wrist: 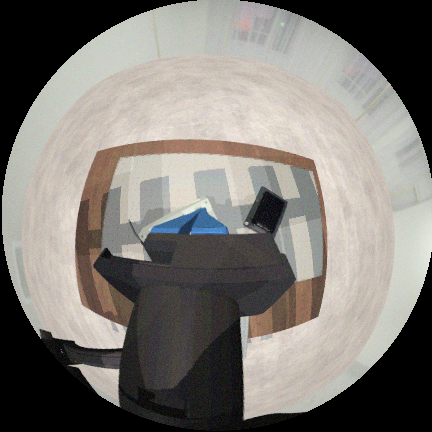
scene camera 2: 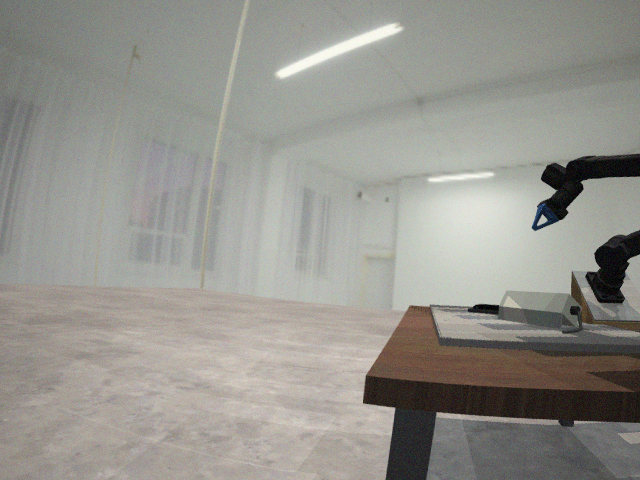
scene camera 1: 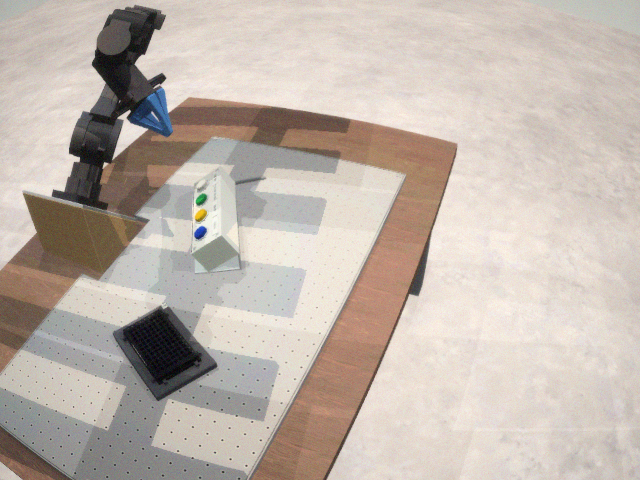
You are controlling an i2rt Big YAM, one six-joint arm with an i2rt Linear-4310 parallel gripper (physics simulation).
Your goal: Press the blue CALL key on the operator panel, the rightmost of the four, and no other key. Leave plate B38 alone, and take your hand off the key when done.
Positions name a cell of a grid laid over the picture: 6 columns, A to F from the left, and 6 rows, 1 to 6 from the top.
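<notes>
The scene has a black gridded tray (scene camera 1: B5), and the wrist view shows the tray (wrist: D3) too. There is also a white key panel (scene camera 2: F4), with the panel (wrist: C3) visible in the wrist view as well. The gripper (scene camera 1: B2) holds nothing and is shut; scene camera 2 shows the gripper (scene camera 2: F3), and the wrist view has the gripper (wrist: C3) in frame.
</notes>
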